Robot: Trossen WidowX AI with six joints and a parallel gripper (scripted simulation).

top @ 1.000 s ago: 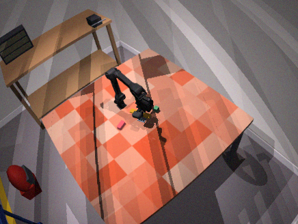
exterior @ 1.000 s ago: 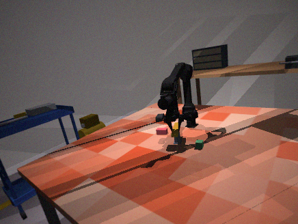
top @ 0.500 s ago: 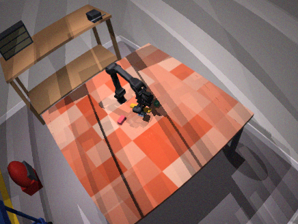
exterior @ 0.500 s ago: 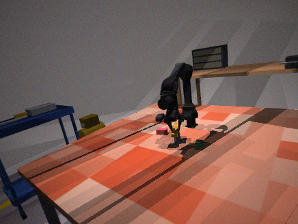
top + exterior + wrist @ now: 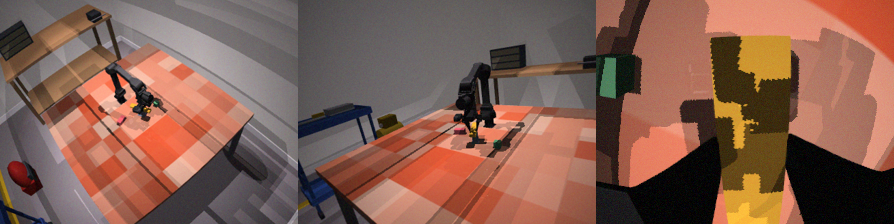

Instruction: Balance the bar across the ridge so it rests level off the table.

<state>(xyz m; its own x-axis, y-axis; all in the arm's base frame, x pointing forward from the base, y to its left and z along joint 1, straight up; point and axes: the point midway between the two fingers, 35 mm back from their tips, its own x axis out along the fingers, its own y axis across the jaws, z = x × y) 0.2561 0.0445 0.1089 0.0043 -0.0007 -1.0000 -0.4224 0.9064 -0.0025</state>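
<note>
Now: the yellow bar 30 mm behind my gripper tip and 10 mm to the right of it. Round my gripper tip: pink block (160 mm to the right, 90 mm behind, 60 mm below); then green cube (120 mm to the left, 60 mm below, 20 mm behind).
</note>
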